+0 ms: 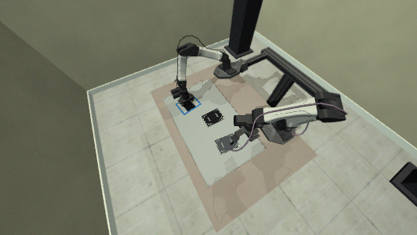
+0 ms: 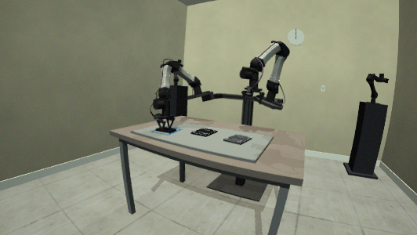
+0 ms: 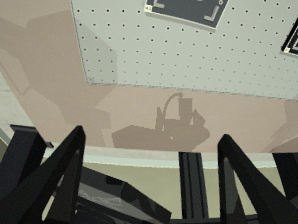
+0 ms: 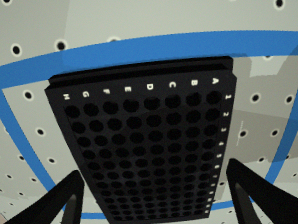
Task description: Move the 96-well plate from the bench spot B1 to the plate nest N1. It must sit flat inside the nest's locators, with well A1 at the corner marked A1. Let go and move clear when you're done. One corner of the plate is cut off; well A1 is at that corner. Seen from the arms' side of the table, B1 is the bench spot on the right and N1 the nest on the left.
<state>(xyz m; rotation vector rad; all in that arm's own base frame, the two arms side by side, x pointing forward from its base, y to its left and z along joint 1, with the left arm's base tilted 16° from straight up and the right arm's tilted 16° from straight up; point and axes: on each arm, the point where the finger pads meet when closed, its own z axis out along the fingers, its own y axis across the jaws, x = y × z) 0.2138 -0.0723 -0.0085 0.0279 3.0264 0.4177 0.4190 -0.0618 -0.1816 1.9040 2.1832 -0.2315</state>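
Note:
Right now my right hand is 10 mm above the black 96-well plate. Also, from my right hand: grey nest (500 mm to the left, 110 mm behind, 10 mm below); A1 label (560 mm to the left, 180 mm behind, 10 mm below).

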